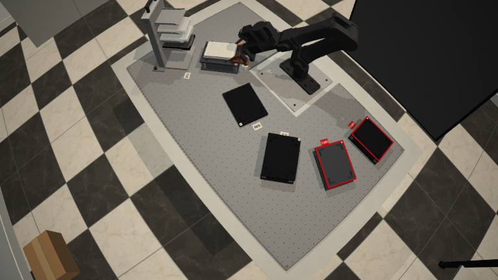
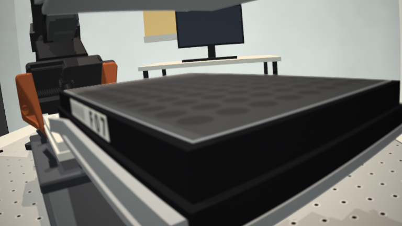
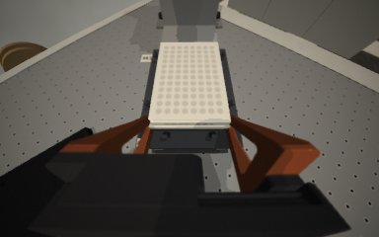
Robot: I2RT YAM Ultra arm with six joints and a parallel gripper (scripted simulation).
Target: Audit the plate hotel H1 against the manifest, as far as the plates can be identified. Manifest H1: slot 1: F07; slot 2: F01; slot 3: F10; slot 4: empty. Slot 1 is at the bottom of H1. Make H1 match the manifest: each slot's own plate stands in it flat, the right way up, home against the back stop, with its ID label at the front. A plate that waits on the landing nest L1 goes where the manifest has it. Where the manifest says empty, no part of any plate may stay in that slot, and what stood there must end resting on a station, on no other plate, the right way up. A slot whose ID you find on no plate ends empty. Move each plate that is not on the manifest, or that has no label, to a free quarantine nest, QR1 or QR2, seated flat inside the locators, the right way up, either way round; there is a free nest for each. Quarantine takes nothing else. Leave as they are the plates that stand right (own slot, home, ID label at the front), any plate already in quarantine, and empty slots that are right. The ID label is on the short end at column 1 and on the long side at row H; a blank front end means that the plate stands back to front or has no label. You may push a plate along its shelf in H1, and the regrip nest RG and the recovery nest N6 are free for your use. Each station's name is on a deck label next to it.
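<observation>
My hand is 4 cm to the left of the white well plate, 4 cm short of it and 1 cm below it. Round my hand: H1 deck label (20 cm ahead, 7 cm to the right, 7 cm below); black nest N6 (20 cm to the left, 10 cm ahead, 6 cm below); regrip nest RG (4 cm to the right, 4 cm ahead, 1 cm below).
</observation>
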